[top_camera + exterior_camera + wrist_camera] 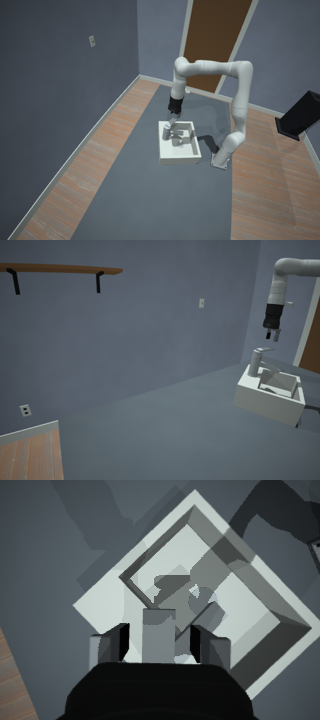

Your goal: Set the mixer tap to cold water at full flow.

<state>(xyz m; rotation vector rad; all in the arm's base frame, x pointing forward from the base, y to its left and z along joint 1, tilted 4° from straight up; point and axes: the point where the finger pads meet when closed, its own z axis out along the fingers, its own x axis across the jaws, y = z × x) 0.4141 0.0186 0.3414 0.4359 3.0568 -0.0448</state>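
My gripper is now 10 mm short of the flat lever, 20 mm to the right of it and 70 mm above it. The rest, counted from my hand: white basin: 80 mm behind, 10 mm to the left, 300 mm below; grey mixer tap: 10 mm ahead, 40 mm to the left, 110 mm below.
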